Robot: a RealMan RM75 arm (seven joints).
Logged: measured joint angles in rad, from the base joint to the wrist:
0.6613 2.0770 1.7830 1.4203 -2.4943 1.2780 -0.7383
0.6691 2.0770 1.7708 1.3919 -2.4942 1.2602 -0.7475
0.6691 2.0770 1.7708 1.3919 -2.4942 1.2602 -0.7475
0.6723 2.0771 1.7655 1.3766 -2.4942 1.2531 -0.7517
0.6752 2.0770 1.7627 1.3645 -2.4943 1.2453 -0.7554
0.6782 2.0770 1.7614 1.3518 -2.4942 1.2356 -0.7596
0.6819 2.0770 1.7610 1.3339 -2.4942 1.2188 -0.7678
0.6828 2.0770 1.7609 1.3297 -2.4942 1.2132 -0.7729
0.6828 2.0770 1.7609 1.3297 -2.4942 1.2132 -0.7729
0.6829 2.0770 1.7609 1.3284 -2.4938 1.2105 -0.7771
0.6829 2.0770 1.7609 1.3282 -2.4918 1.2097 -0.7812
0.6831 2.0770 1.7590 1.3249 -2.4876 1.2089 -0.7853
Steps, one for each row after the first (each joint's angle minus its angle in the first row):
0.0078 0.0000 -0.0122 -0.0284 0.0001 -0.0178 -0.0092
0.0078 0.0000 -0.0122 -0.0284 0.0001 -0.0178 -0.0092
0.0110 0.0001 -0.0175 -0.0437 0.0001 -0.0249 -0.0134
0.0139 0.0000 -0.0203 -0.0558 0.0000 -0.0327 -0.0171
0.0169 0.0000 -0.0216 -0.0685 0.0001 -0.0424 -0.0213
0.0206 0.0000 -0.0220 -0.0864 0.0001 -0.0592 -0.0295
0.0215 0.0000 -0.0221 -0.0906 0.0001 -0.0648 -0.0346
0.0215 0.0000 -0.0221 -0.0906 0.0001 -0.0648 -0.0346
0.0216 0.0000 -0.0221 -0.0919 0.0005 -0.0675 -0.0388
0.0216 0.0000 -0.0221 -0.0921 0.0025 -0.0683 -0.0429
0.0218 0.0000 -0.0240 -0.0954 0.0067 -0.0691 -0.0470

